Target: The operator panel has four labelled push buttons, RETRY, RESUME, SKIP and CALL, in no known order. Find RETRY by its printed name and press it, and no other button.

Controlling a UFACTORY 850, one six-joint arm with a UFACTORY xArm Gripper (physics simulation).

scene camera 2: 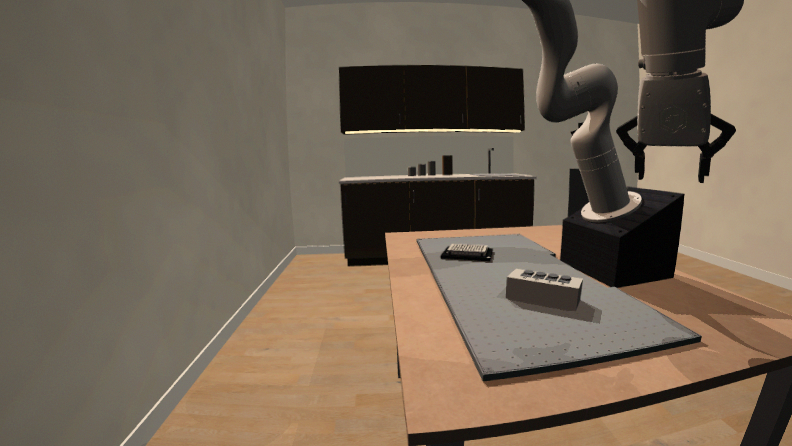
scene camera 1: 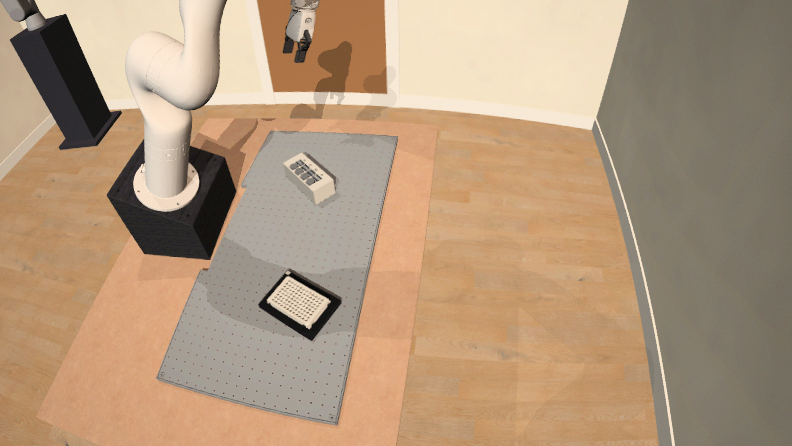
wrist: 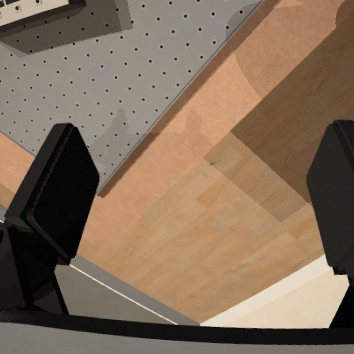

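The operator panel (scene camera 1: 324, 192) (scene camera 2: 543, 292) is a light box with four round grey buttons in a row on its top, standing on the grey perforated board. In the wrist view a part of the panel (wrist: 42, 11) shows at the top left corner, cut off by the frame's edge. The printed names are too small or cut off to read, so I cannot tell which button is RETRY. My gripper (scene camera 1: 294, 55) (scene camera 2: 671, 178) (wrist: 198, 149) is open with nothing between its fingers. It hangs high above the board's level, well apart from the panel.
The grey board (scene camera 1: 260, 382) (scene camera 2: 620, 337) (wrist: 165, 65) lies on the orange-brown table (scene camera 1: 88, 382) (scene camera 2: 432, 407) (wrist: 185, 145). A white many-holed plate (scene camera 1: 299, 300) (scene camera 2: 468, 248) sits in a black holder on the board. The arm's black base block (scene camera 1: 166, 238) (scene camera 2: 648, 249) stands beside the board.
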